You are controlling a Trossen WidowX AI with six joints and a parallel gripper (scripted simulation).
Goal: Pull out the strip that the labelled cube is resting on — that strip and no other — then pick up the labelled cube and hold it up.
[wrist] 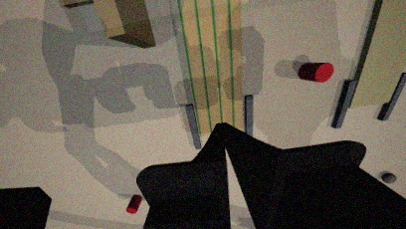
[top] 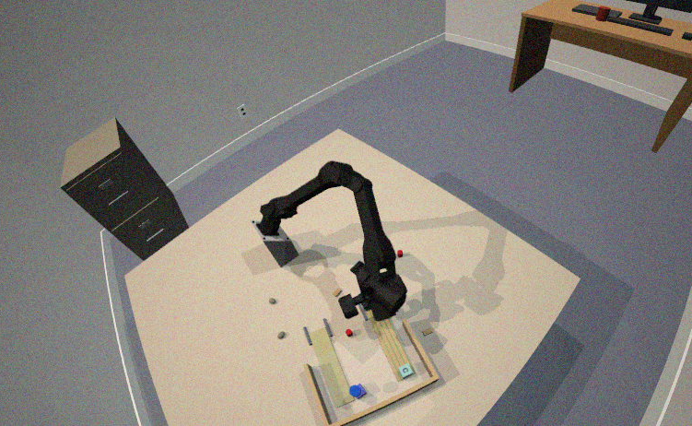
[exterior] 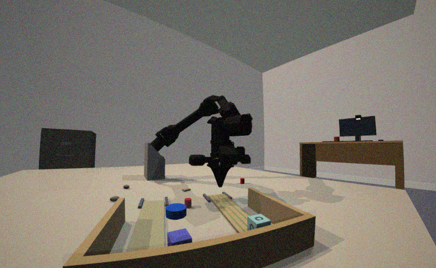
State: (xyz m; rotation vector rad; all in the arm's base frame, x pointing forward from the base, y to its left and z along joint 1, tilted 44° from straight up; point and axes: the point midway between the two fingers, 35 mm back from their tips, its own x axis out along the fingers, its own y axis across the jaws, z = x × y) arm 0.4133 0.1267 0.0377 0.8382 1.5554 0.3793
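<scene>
The striped strip is 9 cm ahead of my gripper tip, 3 cm to the right of it and 3 cm below it. From my gripper tip the other things lie so: teal labelled cube: 20 cm ahead, 6 cm to the right, 2 cm below; blue disc: 16 cm ahead, 20 cm to the right, 3 cm above.
</scene>
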